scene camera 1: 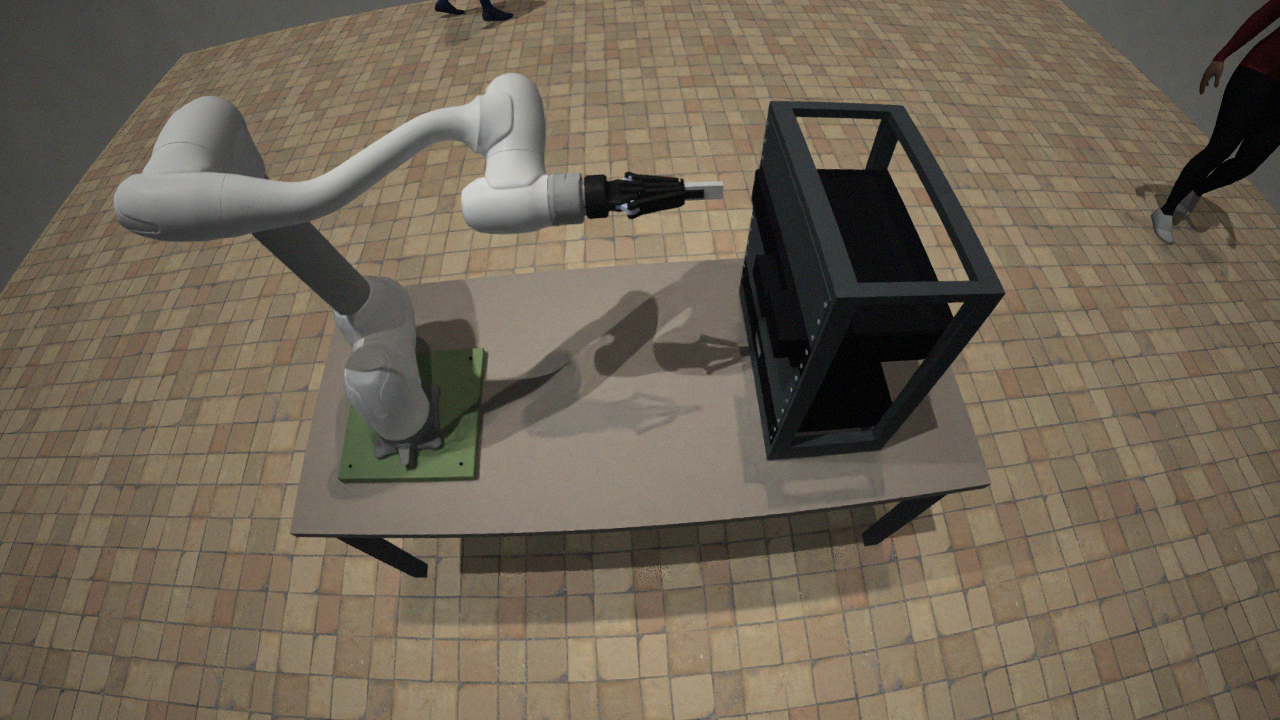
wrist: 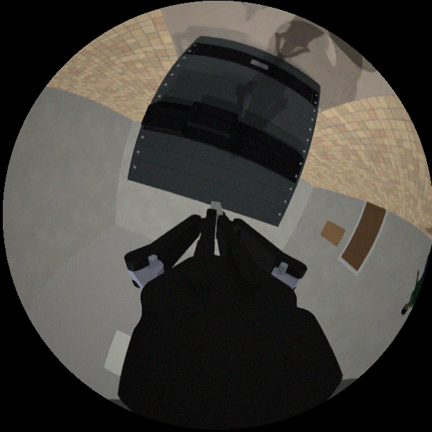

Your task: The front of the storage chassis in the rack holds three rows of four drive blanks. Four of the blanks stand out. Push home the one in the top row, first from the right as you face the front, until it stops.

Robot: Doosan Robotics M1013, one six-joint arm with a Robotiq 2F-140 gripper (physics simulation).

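Seen in the pictures: gripper, fingertip midpoint: (scene camera 1: 722, 190); arm's base, link origin: (scene camera 1: 408, 422).
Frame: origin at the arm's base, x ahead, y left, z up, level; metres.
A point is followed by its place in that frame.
My gripper (scene camera 1: 687, 191) (wrist: 214, 208) is shut, with a small light grey tip piece (scene camera 1: 711, 189) (wrist: 216, 205) projecting past its fingertips. It is level with the upper part of the rack (scene camera 1: 936, 192) @[y -0.096, x 1.135, z 0.598 m] (wrist: 210, 171), in front of it and apart from it. The wrist view shows the rack upside down, with the tip seen against its top edge. The storage chassis (scene camera 1: 780, 308) @[y -0.175, x 0.825, z 0.442 m] (wrist: 270, 148) is a black band across the rack front. Dark blocks (wrist: 211, 120) stand out from it. The single drive blanks and their rows are too dark to tell apart.
The rack stands on the right part of the table (scene camera 1: 572, 483) @[y -0.230, x 0.389, z -0.030 m]. The arm's base is on a green plate (scene camera 1: 456, 447) @[y -0.093, x 0.124, z -0.003 m] at the left. A light label (wrist: 259, 64) is on the black band near the rack's bottom. People stand on the tiled floor beyond the table.
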